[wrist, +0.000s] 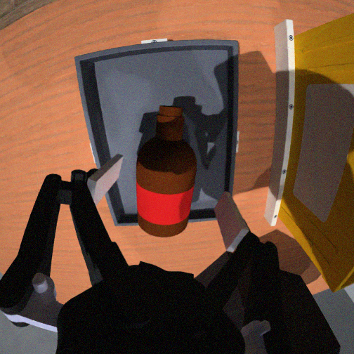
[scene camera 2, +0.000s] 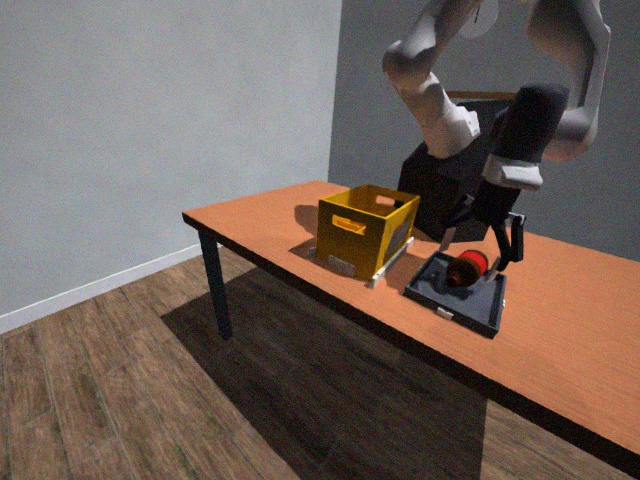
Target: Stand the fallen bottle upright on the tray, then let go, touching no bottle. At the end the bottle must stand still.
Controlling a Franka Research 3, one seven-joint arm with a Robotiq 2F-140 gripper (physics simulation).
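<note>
The brown bottle with a red label (scene camera 2: 467, 266) (wrist: 165, 206) lies on its side in the dark grey tray (scene camera 2: 478, 305) (wrist: 122, 82). In the wrist view its neck points up the picture, into the tray, and its base reaches over the tray's lower wall. My gripper (scene camera 2: 470, 254) (wrist: 171, 184) is open, with nothing held. Its two pads stand on either side of the bottle in the wrist view, with a gap at each side. In the scene view the pads are low at the tray's rear part; whether their tips are level with the bottle is hard to tell.
A tall yellow crate (scene camera 2: 346, 250) (wrist: 322, 60) stands beside the tray, with white strips (scene camera 2: 392, 262) (wrist: 291, 90) along its foot. A black block (scene camera 2: 439, 191) (wrist: 300, 312) stands behind, near the arm. The wooden table's front edge runs past the tray.
</note>
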